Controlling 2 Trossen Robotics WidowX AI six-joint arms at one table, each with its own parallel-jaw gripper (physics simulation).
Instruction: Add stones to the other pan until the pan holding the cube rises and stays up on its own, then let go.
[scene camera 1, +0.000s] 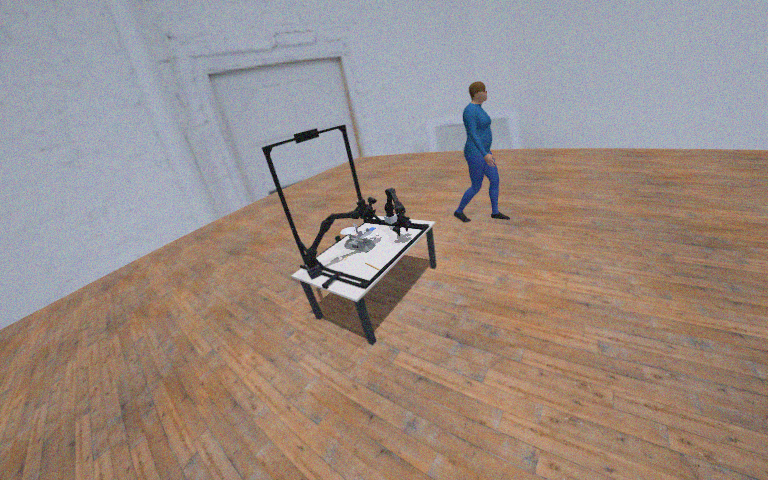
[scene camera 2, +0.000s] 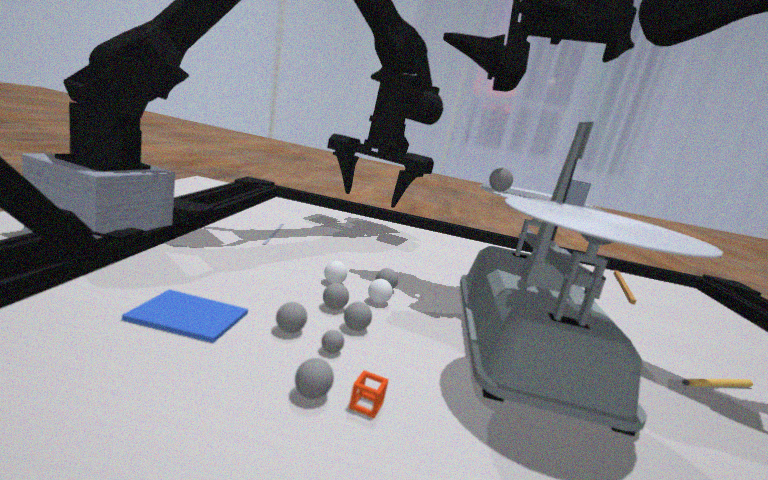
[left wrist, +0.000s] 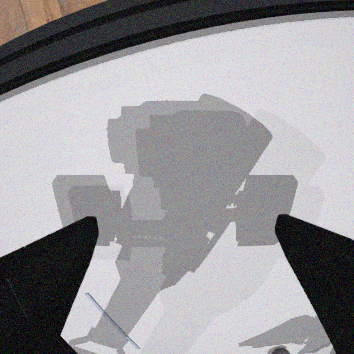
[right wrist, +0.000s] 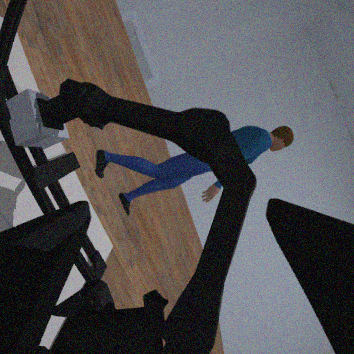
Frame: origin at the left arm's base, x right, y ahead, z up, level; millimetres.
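Seen in the pictures: left gripper, fingertip midpoint: (scene camera 1: 403, 234) (scene camera 2: 369, 200) (left wrist: 188, 224); right gripper, fingertip midpoint: (scene camera 1: 376, 204) (right wrist: 179, 208); left arm's base at its link origin: (scene camera 1: 390, 215) (scene camera 2: 105, 163) (right wrist: 49, 114); right arm's base at its link origin: (scene camera 1: 312, 266).
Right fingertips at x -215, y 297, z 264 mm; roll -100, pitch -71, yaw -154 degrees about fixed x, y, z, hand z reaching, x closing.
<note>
Offsets run from my right fingertips to a thing's top centre.
In scene camera 2 a grey balance scale @(dx +108, dy +197, dz -119 mm) (scene camera 2: 560, 362) (scene camera 1: 361, 244) stands at the right. Its near white pan @(dx +200, dy +221, dz -196 mm) (scene camera 2: 640, 229) is tilted and bare where visible. Its far pan @(dx +16, dy +173, dz -208 mm) (scene camera 2: 527, 193) bears a grey stone @(dx +40, dy +122, dz -180 mm) (scene camera 2: 501, 179); a grey-blue cube @(dx +39, dy +203, dz -178 mm) (scene camera 2: 578, 193) shows behind the beam, partly hidden. Several grey stones @(dx +332, dy +58, dz -324 mm) (scene camera 2: 314, 377) @(dx +264, dy -6, dz -324 mm) (scene camera 2: 291, 316) @(dx +218, dy +40, dz -324 mm) (scene camera 2: 357, 315) and two white stones @(dx +131, dy -29, dz -324 mm) (scene camera 2: 335, 271) @(dx +142, dy +34, dz -324 mm) (scene camera 2: 380, 290) lie on the table. My left gripper (scene camera 2: 370, 198) (left wrist: 188, 224) is open and empty above the table, beyond the stones. My right gripper (scene camera 2: 526, 48) (right wrist: 179, 208) is open and empty, high above the scale.
A blue flat pad @(dx +300, dy -86, dz -347 mm) (scene camera 2: 185, 314) lies left of the stones. An orange open-frame cube @(dx +319, dy +97, dz -332 mm) (scene camera 2: 384, 384) stands beside the nearest stone. Two yellowish sticks @(dx -247, dy +338, dz -345 mm) (scene camera 2: 625, 287) @(dx +59, dy +384, dz -344 mm) (scene camera 2: 722, 383) lie right of the scale. A thin bluish stick @(dx +28, dy -188, dz -350 mm) (left wrist: 112, 320) lies below the left gripper. A person (scene camera 1: 478, 138) walks behind the table.
</note>
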